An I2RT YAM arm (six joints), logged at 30 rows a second.
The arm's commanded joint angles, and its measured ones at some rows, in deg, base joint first. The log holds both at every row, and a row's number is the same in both.
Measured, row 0:
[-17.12, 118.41, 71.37, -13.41, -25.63, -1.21]
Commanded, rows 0 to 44:
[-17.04, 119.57, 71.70, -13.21, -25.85, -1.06]
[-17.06, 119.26, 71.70, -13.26, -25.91, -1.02]
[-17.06, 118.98, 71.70, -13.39, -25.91, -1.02]
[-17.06, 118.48, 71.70, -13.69, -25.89, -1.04]
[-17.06, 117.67, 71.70, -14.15, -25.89, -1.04]
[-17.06, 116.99, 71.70, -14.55, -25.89, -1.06]
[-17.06, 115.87, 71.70, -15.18, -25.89, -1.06]
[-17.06, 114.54, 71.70, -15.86, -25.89, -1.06]
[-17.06, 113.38, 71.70, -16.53, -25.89, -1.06]
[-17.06, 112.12, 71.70, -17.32, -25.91, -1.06]
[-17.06, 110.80, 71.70, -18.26, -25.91, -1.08]
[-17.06, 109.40, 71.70, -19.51, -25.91, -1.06]
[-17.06, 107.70, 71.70, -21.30, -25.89, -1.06]
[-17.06, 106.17, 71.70, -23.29, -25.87, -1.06]
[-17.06, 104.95, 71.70, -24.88, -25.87, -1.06]
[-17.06, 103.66, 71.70, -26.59, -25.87, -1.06]
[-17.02, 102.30, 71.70, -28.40, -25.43, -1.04]
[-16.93, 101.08, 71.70, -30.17, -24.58, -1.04]
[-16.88, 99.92, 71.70, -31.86, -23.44, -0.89]
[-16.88, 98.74, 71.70, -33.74, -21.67, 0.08]
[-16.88, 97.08, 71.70, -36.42, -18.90, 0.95]
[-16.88, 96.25, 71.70, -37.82, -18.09, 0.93]
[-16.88, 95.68, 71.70, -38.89, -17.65, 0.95]
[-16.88, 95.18, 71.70, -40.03, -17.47, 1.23]
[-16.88, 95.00, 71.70, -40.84, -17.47, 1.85]
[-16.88, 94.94, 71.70, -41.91, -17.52, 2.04]
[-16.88, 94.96, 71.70, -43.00, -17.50, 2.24]
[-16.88, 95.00, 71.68, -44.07, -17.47, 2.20]
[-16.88, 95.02, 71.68, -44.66, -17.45, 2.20]
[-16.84, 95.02, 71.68, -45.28, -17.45, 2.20]
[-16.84, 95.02, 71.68, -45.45, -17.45, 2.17]
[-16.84, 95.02, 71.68, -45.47, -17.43, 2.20]
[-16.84, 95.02, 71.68, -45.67, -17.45, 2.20]
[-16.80, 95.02, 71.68, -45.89, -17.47, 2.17]
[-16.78, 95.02, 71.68, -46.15, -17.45, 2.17]
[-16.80, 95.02, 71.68, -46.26, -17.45, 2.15]
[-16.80, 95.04, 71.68, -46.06, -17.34, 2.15]
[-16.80, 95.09, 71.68, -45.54, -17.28, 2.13]
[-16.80, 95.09, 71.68, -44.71, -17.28, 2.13]
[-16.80, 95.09, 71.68, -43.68, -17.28, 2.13]
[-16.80, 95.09, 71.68, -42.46, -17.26, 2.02]
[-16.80, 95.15, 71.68, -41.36, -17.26, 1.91]
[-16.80, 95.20, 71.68, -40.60, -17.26, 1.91]
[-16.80, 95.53, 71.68, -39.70, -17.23, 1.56]
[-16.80, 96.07, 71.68, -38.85, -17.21, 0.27]
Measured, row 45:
[-17.10, 96.14, 71.42, -40.14, -17.76, 1.65]
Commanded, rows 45 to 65:
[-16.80, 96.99, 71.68, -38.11, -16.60, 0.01]
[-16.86, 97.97, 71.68, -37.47, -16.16, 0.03]
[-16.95, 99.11, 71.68, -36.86, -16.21, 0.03]
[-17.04, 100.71, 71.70, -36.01, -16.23, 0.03]
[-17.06, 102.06, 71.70, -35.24, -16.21, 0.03]
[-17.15, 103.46, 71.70, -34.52, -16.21, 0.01]
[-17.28, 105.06, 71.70, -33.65, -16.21, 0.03]
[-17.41, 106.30, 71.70, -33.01, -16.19, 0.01]
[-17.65, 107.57, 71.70, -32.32, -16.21, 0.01]
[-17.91, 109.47, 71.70, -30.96, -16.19, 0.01]
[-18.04, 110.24, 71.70, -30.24, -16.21, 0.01]
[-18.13, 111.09, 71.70, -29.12, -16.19, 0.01]
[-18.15, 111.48, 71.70, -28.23, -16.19, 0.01]
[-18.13, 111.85, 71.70, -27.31, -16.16, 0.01]
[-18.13, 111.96, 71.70, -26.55, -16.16, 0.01]
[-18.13, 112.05, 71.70, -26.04, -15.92, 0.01]
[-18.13, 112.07, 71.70, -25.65, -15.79, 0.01]
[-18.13, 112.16, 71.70, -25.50, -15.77, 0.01]
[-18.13, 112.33, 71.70, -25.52, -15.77, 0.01]
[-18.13, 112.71, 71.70, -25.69, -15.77, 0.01]
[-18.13, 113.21, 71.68, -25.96, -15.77, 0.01]
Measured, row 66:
[-17.76, 112.12, 71.46, -25.69, -16.47, 0.23]
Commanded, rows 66 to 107:
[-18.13, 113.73, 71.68, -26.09, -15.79, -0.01]
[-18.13, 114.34, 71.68, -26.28, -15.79, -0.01]
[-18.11, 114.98, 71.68, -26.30, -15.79, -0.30]
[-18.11, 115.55, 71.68, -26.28, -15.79, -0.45]
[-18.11, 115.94, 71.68, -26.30, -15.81, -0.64]
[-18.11, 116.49, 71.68, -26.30, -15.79, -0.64]
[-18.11, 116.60, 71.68, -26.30, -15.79, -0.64]
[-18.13, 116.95, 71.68, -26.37, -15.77, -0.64]
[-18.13, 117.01, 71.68, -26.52, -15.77, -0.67]
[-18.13, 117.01, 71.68, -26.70, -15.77, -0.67]
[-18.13, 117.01, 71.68, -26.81, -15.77, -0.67]
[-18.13, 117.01, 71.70, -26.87, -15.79, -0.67]
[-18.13, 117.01, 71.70, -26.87, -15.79, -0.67]
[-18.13, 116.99, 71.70, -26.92, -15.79, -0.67]
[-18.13, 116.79, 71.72, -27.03, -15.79, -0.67]
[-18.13, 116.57, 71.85, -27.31, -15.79, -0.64]
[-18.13, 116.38, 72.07, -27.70, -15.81, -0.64]
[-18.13, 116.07, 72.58, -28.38, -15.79, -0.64]
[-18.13, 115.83, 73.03, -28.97, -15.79, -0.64]
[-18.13, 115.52, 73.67, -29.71, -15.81, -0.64]
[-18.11, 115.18, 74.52, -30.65, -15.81, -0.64]
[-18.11, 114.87, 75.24, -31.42, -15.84, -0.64]
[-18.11, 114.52, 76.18, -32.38, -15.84, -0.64]
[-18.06, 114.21, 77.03, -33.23, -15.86, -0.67]
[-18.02, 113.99, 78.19, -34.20, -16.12, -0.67]
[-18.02, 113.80, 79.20, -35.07, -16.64, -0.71]
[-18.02, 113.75, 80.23, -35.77, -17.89, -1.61]
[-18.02, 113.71, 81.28, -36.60, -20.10, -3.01]
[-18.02, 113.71, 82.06, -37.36, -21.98, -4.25]
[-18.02, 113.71, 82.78, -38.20, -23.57, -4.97]
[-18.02, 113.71, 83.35, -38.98, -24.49, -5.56]
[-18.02, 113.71, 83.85, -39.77, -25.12, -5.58]
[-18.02, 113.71, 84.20, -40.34, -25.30, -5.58]
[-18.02, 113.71, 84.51, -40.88, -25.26, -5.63]
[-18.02, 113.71, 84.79, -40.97, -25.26, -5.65]
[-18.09, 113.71, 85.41, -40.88, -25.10, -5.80]
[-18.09, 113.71, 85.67, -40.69, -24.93, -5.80]
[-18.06, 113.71, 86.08, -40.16, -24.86, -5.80]
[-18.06, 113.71, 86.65, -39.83, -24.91, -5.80]
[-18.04, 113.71, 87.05, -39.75, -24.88, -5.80]
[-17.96, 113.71, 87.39, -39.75, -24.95, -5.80]
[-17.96, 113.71, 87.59, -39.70, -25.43, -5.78]
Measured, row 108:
[-17.87, 115.07, 85.30, -40.14, -23.59, -4.93]
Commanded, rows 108 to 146:
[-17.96, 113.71, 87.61, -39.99, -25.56, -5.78]
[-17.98, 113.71, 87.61, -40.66, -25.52, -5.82]
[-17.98, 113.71, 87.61, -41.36, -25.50, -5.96]
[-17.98, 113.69, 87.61, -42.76, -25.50, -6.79]
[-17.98, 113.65, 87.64, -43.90, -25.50, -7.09]
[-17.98, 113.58, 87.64, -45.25, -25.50, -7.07]
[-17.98, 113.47, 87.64, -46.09, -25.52, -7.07]
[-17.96, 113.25, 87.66, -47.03, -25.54, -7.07]
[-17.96, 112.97, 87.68, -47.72, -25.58, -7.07]
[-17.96, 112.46, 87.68, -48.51, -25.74, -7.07]
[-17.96, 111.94, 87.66, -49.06, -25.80, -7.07]
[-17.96, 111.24, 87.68, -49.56, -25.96, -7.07]
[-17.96, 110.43, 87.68, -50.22, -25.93, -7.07]
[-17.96, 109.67, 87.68, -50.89, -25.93, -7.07]
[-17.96, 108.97, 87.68, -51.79, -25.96, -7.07]
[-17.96, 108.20, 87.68, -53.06, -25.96, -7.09]
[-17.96, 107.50, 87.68, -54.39, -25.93, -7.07]
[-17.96, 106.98, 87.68, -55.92, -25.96, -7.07]
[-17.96, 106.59, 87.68, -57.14, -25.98, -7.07]
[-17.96, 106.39, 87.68, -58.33, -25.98, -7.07]
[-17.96, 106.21, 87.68, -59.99, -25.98, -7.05]
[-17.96, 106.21, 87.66, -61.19, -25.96, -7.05]
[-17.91, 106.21, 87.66, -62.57, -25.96, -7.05]
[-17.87, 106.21, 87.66, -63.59, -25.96, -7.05]
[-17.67, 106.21, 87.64, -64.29, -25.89, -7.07]
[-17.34, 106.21, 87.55, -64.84, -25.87, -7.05]
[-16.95, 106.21, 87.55, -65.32, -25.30, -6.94]
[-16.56, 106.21, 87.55, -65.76, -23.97, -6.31]
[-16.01, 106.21, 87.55, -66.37, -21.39, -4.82]
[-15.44, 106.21, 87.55, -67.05, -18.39, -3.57]
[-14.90, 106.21, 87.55, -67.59, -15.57, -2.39]
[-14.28, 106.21, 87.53, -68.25, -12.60, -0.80]
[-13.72, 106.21, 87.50, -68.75, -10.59, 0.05]
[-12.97, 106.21, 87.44, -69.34, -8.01, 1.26]
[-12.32, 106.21, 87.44, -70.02, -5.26, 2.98]
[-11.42, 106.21, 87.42, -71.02, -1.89, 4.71]
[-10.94, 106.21, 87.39, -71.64, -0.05, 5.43]
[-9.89, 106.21, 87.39, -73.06, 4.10, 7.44]
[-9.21, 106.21, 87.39, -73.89, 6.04, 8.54]
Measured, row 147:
[-11.33, 107.20, 86.85, -71.99, -6.46, 2.46]
